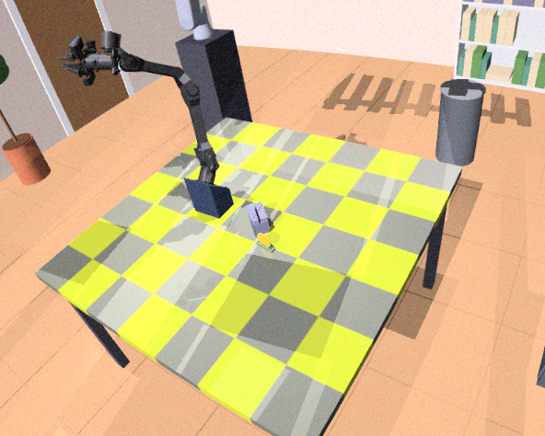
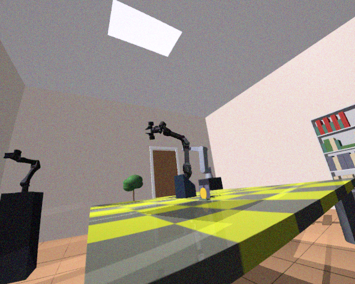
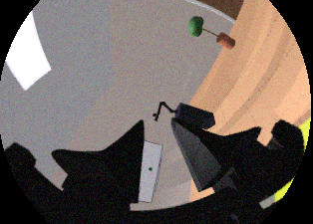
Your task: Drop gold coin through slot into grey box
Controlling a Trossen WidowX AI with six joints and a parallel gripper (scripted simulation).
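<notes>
Now: the gold coin 72 cm ahead of my gripper tip, 10 cm to the left of it and 66 cm below it.
</notes>
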